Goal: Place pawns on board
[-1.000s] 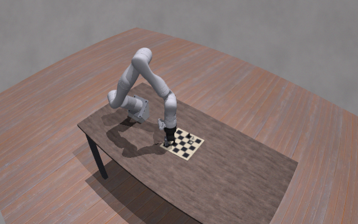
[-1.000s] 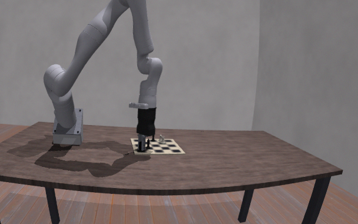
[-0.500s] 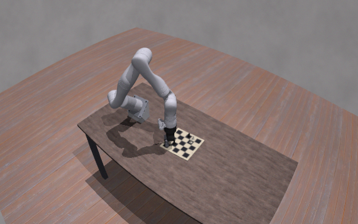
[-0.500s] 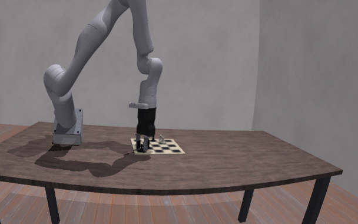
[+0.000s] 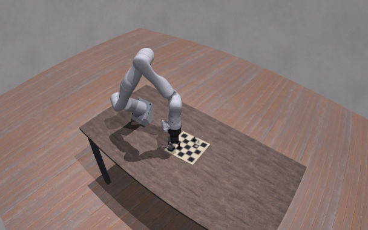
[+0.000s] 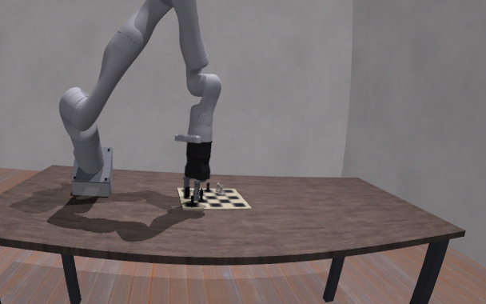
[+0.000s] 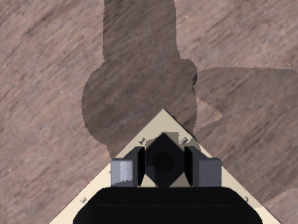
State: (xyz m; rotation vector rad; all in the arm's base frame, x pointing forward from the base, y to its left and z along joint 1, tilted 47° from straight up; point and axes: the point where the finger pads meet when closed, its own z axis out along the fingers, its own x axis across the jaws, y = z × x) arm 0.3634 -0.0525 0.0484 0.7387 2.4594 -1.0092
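Right now my hand is 70 mm short of the chessboard, 90 mm to the right of it and 40 mm above it.
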